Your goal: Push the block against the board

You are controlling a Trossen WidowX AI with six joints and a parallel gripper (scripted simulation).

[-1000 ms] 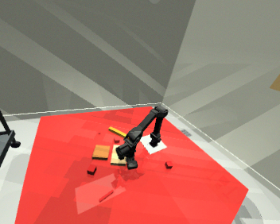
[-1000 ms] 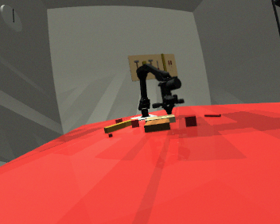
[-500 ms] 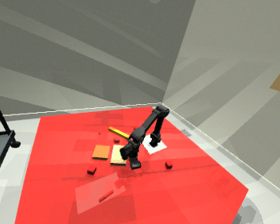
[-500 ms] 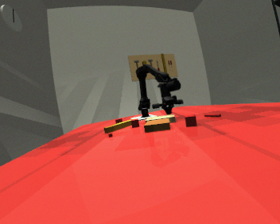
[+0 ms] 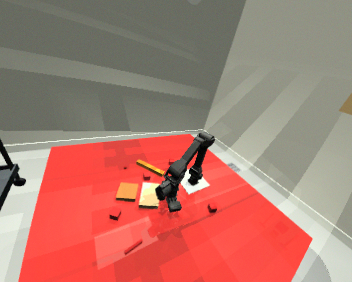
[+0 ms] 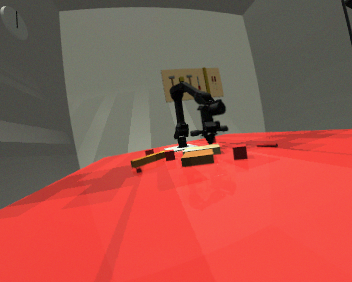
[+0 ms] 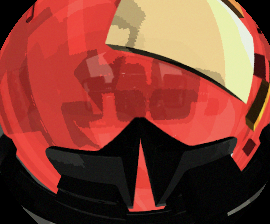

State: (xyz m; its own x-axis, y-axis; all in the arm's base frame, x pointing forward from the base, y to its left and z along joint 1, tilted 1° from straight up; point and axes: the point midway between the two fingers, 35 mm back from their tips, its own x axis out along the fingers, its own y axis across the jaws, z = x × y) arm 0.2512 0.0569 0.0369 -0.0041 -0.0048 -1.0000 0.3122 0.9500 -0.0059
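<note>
The board is 9 cm to the right of my gripper tip, 7 cm ahead of it and 1 cm above it. Also, from my gripper tip: orange square block 17 cm to the right, 17 cm ahead, 1 cm above; then thin red bar 25 cm ahead, 10 cm to the left; then long thin yellow bar 30 cm to the right, 4 cm behind, 1 cm above.
</note>
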